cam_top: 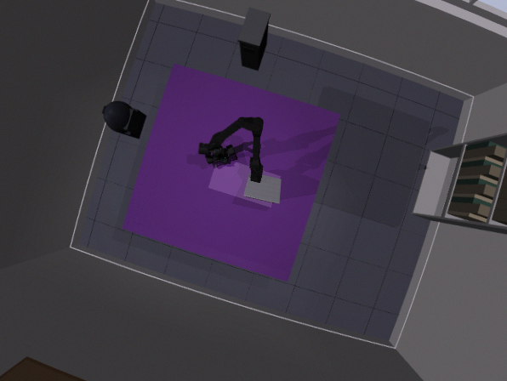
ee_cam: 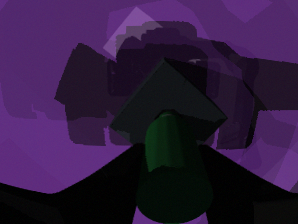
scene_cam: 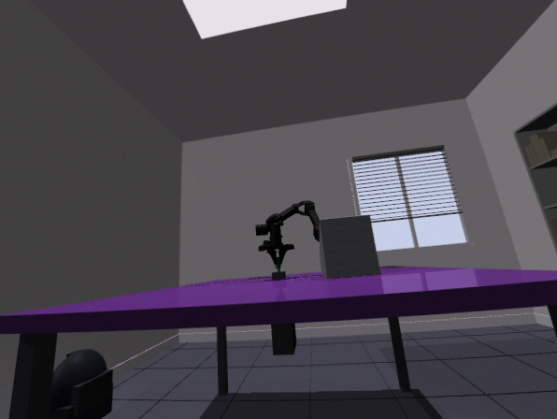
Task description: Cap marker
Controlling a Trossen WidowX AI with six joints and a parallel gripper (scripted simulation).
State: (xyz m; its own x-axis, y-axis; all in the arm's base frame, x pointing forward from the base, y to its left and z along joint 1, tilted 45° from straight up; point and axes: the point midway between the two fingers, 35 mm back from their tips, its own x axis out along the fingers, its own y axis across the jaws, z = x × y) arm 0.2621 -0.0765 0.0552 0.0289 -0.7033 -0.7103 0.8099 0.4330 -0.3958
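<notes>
Right now the green marker is right at my gripper tip. Also, from my gripper tip: green cap: 10 mm above; dark holder block: 60 mm below.
</notes>
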